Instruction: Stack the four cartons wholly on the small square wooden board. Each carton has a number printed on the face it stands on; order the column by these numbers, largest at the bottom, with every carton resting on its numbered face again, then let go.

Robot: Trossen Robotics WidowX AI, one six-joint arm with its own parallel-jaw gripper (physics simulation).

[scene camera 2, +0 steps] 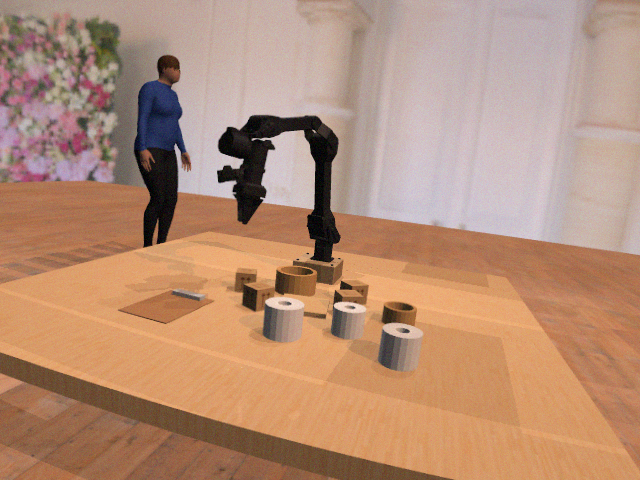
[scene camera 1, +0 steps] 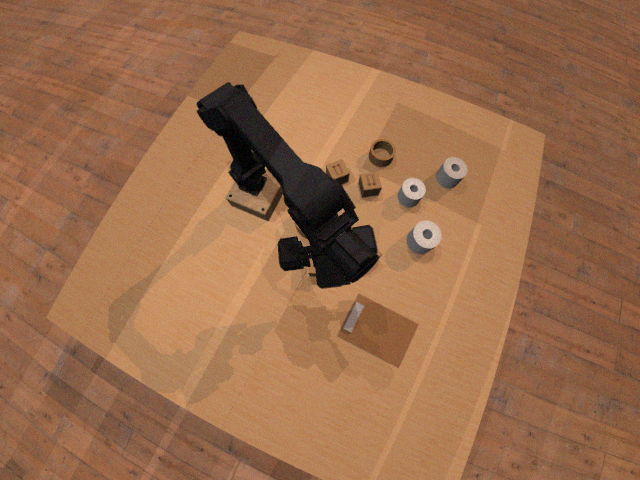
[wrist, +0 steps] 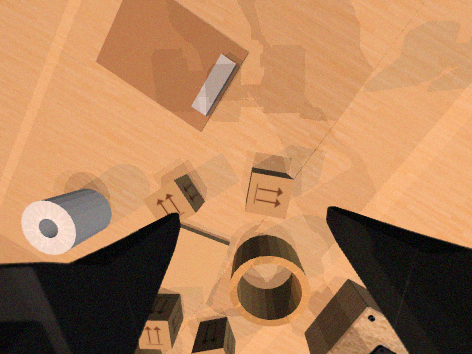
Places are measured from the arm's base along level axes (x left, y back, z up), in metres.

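Where they show: gripper, fingertip midpoint: (scene camera 2: 241, 222) (wrist: 253, 216); arm's base, origin of the base link: (scene camera 2: 322, 259) (scene camera 1: 252, 183).
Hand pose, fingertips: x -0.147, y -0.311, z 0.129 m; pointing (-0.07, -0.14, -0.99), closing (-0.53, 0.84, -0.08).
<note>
Each offset is from my fingertips to the top centre of the thing.
Four brown cartons with arrow marks stand apart around the small square board @(dx +0.192, dy -0.018, dz -0.174 m) (scene camera 2: 316, 306) (wrist: 200, 260). One carton @(dx +0.010, dy +0.032, dz -0.132 m) (scene camera 2: 245, 280) (wrist: 270, 193) stands near the large ring; another carton @(dx +0.093, dy -0.076, dz -0.132 m) (scene camera 2: 257, 297) (wrist: 170, 200) stands close to the board's edge. On the board's other side are a third carton @(dx +0.299, dy -0.003, dz -0.132 m) (scene camera 1: 370, 184) (scene camera 2: 348, 296) (wrist: 155, 334) and a fourth carton @(dx +0.293, dy +0.101, dz -0.132 m) (scene camera 1: 337, 171) (scene camera 2: 357, 290) (wrist: 210, 334). The printed numbers underneath are hidden. My gripper (scene camera 2: 246, 222) (wrist: 253, 216) is open and empty, high above the table. The arm hides the board and two cartons in scene camera 1.
The large ring @(dx +0.128, dy +0.105, dz -0.127 m) (scene camera 2: 295, 282) (wrist: 266, 247) stands between board and robot base (scene camera 1: 253, 199) (scene camera 2: 326, 270). A smaller ring @(dx +0.426, dy +0.002, dz -0.144 m) (scene camera 1: 382, 161) (scene camera 2: 399, 315) and three white rolls @(dx +0.204, dy -0.207, dz -0.117 m) (scene camera 1: 423, 242) (scene camera 2: 283, 324) (wrist: 92, 220) stand nearby. A brown clipboard @(dx -0.083, dy -0.187, dz -0.174 m) (scene camera 1: 387, 335) (scene camera 2: 160, 308) (wrist: 150, 60) lies flat.
</note>
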